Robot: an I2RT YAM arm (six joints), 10 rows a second.
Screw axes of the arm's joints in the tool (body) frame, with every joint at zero. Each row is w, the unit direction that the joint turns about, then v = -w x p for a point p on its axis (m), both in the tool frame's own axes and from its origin. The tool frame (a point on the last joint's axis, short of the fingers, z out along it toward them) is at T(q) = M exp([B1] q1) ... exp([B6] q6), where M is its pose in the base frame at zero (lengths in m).
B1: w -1 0 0 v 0 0.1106 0
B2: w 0 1 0 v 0.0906 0 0.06
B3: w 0 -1 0 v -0.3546 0 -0.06
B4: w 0 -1 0 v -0.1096 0 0
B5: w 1 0 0 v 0 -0.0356 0
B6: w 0 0 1 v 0 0 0
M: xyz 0.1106 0 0.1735 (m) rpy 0 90 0 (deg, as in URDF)
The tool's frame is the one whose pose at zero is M.
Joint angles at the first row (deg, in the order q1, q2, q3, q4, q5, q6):
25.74 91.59 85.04 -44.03 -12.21 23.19
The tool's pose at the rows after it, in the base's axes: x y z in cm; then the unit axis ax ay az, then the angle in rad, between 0 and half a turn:
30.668 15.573 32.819 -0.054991 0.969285 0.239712 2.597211
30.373 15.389 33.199 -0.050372 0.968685 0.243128 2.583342
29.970 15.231 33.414 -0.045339 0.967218 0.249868 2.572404
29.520 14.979 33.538 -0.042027 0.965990 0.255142 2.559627
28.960 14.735 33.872 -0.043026 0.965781 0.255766 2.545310
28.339 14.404 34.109 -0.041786 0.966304 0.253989 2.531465
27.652 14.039 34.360 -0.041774 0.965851 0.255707 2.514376
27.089 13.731 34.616 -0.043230 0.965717 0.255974 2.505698
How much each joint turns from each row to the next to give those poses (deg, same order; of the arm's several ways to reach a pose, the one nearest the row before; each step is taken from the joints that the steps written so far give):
-0.05 -0.74 -0.20 0.09 0.26 0.38
-0.04 -0.97 -0.36 0.33 0.17 0.54
0.04 -1.21 -1.00 0.78 -0.13 0.79
-0.07 -1.41 -1.35 0.93 -0.07 0.47
0.08 -1.46 -0.82 0.11 0.32 -0.08
0.01 -1.64 -1.11 0.07 0.58 -0.01
-0.03 -1.89 -1.37 0.42 0.27 -0.03
-0.05 -1.42 -0.74 -0.25 0.10 -0.22

